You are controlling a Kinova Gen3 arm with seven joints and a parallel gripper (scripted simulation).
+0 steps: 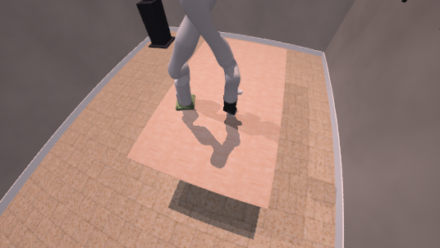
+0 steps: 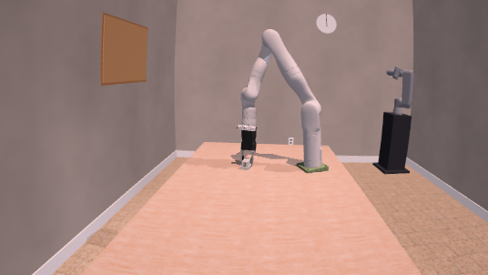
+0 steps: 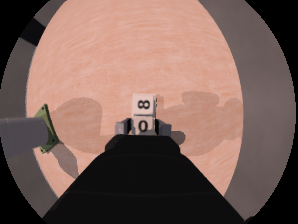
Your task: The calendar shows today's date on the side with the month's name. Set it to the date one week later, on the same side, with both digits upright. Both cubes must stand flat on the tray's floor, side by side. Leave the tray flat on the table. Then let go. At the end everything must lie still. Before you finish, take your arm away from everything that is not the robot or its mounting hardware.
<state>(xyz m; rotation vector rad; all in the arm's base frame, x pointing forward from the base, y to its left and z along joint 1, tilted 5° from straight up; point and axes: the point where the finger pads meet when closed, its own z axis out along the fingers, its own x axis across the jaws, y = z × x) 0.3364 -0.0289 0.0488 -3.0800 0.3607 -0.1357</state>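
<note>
My hand is 3 cm above the tray and 2 cm to the right of it.
</note>
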